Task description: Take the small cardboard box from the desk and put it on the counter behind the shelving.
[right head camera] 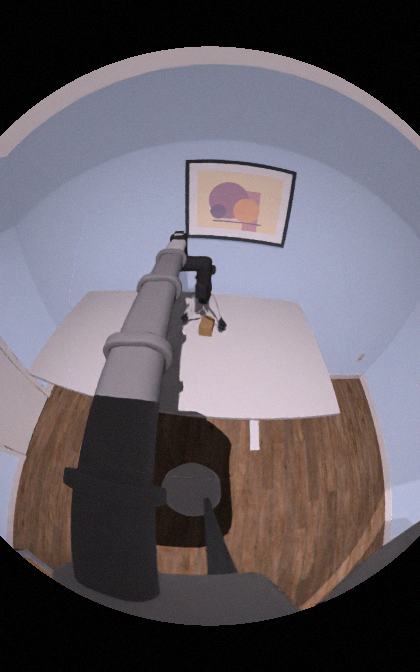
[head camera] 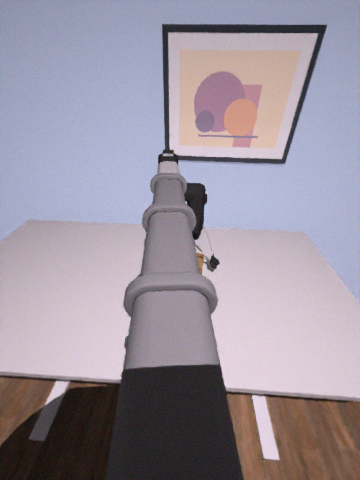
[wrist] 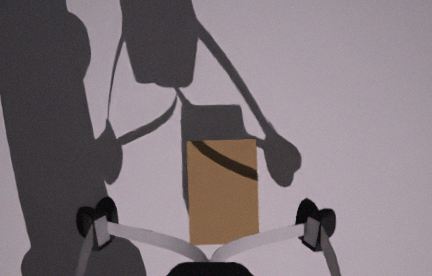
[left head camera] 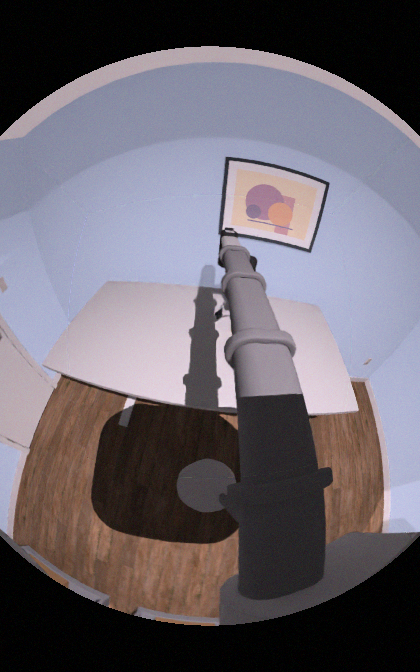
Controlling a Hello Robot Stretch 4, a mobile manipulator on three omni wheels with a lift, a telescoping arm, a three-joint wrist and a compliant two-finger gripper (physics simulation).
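Frame: origin at the robot's base, x down, y left, z ahead, level; centimetres.
Seen in the pictures: gripper, fingertip midpoint: [wrist: 207, 216].
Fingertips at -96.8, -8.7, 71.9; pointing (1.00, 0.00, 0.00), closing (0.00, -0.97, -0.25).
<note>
A point is followed by its place in that frame, as x, y, z.
The small cardboard box [right head camera: 205, 328] [wrist: 223, 200] {-97.3, -10.4, 73.0} stands on the white desk [head camera: 280, 320] {-92.3, -35.7, 48.4} [left head camera: 145, 340] [right head camera: 270, 370]. In the head camera view a sliver of the box [head camera: 200, 260] {-97.3, -12.4, 73.0} shows beside the arm. My gripper [right head camera: 203, 321] [wrist: 207, 216] {-96.8, -8.7, 71.9} is open above the desk, with its fingertips wide apart. In the wrist view the box lies between the two fingers from left to right and reaches farther up the picture than the fingertips. The fingers are apart from it. The counter and the shelving do not show clearly.
My telescoping arm [head camera: 172, 320] {-138.1, -0.1, 19.5} [left head camera: 265, 360] [right head camera: 132, 365] reaches out over the desk and hides part of it. A blue wall with a framed picture [head camera: 240, 95] {-151.8, -28.6, 107.6} [left head camera: 274, 205] [right head camera: 240, 202] stands behind the desk. Wooden floor [left head camera: 65, 450] [right head camera: 300, 475] lies in front of the desk.
</note>
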